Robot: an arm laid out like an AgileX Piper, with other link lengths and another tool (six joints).
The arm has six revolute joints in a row. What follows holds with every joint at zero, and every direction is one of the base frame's. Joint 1 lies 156.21 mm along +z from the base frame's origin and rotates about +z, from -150 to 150 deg. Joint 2 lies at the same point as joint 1 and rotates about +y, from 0 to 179.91 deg. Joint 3 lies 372.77 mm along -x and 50.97 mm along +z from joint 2 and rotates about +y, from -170 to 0 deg. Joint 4 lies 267.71 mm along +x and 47.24 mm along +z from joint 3 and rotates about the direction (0.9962, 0, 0.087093), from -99.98 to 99.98 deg. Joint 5 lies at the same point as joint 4 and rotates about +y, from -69.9 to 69.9 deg. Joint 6 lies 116.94 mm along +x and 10.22 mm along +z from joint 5 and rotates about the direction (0.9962, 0, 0.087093), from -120 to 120 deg. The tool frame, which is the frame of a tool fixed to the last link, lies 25.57 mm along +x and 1 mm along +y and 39.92 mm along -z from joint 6; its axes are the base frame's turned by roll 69.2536, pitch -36.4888 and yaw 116.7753 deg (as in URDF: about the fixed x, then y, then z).
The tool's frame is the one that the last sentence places.
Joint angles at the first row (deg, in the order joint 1, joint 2, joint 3, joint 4, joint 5, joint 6):
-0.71, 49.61, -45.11, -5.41, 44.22, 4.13
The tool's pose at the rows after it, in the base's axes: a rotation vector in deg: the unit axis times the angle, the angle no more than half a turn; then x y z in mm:
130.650, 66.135, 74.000, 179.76, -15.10, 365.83
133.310, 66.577, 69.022, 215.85, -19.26, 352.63
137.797, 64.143, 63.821, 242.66, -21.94, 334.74
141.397, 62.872, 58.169, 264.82, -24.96, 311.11
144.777, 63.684, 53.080, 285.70, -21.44, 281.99
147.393, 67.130, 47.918, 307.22, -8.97, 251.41
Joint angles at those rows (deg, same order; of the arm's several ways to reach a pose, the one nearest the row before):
-0.71, 57.44, -46.85, -8.17, 40.89, 4.94
-0.71, 65.00, -48.63, -10.91, 38.93, 7.15
-0.71, 71.50, -49.92, -13.74, 38.51, 11.77
-0.71, 77.62, -50.35, -16.64, 37.63, 15.67
0.20, 84.02, -50.48, -18.38, 36.15, 18.48
2.61, 90.91, -51.49, -19.64, 35.15, 20.49

